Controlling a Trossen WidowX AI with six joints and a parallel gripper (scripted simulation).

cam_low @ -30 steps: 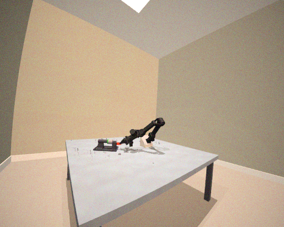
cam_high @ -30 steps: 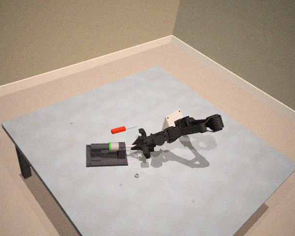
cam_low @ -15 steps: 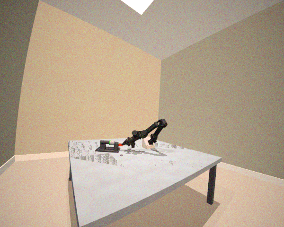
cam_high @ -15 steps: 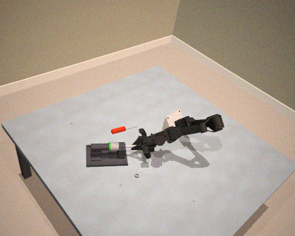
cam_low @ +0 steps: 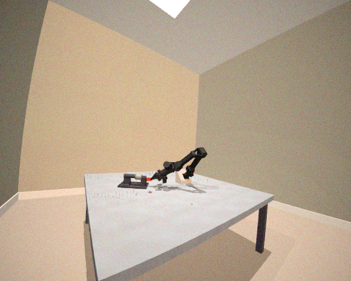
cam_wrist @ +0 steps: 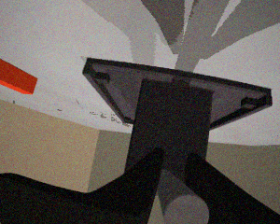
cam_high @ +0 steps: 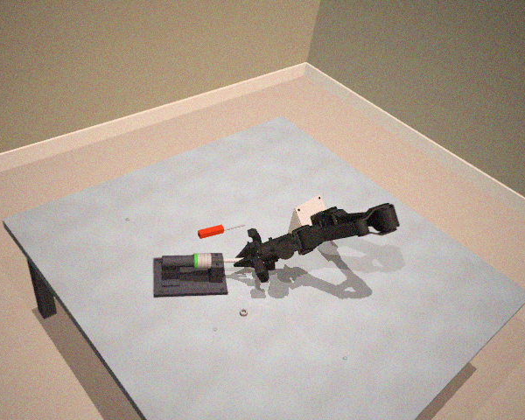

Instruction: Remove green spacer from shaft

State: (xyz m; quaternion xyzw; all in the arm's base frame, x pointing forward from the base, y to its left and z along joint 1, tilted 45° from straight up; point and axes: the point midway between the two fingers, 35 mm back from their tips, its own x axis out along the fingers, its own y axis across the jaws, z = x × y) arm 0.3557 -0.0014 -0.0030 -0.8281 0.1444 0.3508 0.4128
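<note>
My gripper tip is 4 cm short of the thin grey shaft, 3 cm to the left of it and 2 cm below it. Also, from my gripper tip: green spacer: 10 cm ahead, 7 cm to the right, 2 cm above.
</note>
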